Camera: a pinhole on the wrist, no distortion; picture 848 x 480 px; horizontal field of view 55.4 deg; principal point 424.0 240.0 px. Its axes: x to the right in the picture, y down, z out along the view. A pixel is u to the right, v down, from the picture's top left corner.
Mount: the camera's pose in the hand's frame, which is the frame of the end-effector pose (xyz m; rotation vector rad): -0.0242 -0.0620 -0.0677 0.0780 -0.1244 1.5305
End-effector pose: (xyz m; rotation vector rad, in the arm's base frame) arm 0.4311 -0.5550 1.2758 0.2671 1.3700 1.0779
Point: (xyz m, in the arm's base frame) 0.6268 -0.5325 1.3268
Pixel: 591.1 297.4
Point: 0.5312 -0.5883 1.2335
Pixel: 337.7 146.0
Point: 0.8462 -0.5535 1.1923
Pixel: 175.0 183.4
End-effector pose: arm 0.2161 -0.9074 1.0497 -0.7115 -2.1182 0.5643
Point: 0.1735 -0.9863 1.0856
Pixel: 274.8 89.1
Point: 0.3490 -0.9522 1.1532
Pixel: behind the camera
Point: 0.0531 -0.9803 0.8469
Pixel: 739.7 362.4
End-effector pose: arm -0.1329 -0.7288 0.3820 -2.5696 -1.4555 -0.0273
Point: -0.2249 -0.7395 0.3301
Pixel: 500.0 465.0
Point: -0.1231 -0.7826 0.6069
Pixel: behind the camera
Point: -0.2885 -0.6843 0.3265
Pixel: 73.5 332.9
